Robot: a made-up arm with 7 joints. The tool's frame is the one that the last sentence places.
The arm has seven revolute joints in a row. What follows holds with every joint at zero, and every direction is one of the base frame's. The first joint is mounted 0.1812 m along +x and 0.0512 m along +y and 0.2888 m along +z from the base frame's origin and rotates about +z. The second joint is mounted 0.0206 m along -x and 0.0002 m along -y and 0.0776 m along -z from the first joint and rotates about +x. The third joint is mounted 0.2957 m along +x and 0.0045 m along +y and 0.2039 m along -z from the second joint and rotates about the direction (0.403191, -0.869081, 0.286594). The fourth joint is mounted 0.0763 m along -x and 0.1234 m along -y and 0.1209 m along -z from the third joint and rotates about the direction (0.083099, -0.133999, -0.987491). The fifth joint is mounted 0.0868 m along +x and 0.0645 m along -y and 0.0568 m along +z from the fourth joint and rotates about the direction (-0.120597, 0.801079, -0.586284). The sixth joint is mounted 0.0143 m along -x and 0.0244 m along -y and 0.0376 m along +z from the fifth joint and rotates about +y. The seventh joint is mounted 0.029 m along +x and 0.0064 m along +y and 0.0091 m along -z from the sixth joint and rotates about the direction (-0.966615, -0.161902, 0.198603). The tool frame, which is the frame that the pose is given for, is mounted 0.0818 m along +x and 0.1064 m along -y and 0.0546 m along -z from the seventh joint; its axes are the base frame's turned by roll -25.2, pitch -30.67 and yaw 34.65 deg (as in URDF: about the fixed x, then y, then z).
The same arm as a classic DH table. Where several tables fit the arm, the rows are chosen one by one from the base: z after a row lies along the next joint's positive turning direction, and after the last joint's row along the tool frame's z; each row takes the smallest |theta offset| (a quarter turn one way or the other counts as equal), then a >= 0, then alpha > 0; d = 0 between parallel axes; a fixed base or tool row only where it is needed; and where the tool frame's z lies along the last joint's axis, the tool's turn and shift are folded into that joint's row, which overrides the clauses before.
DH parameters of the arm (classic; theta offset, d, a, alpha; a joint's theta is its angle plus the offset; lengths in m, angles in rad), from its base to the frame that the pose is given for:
base (fixed): 0.2754 0.0000 0.1883 0.0000
joint 1: 1.2954 0.2112 -0.0002 1.5708
joint 2: 1.2523 0.3051 -0.1922 -1.1558
joint 3: -1.4195 -0.0143 -0.1238 1.7042
joint 4: 0.2520 0.1424 0.0761 1.0910
joint 5: 0.3215 -0.1544 -0.0216 0.6417
joint 6: 1.5706 0.0225 0.0031 -1.7334
joint 7: -1.2515 -0.0230 -0.1021 0.7357
tool (fixed): -1.4041 -0.1084 0.0000 0.0000

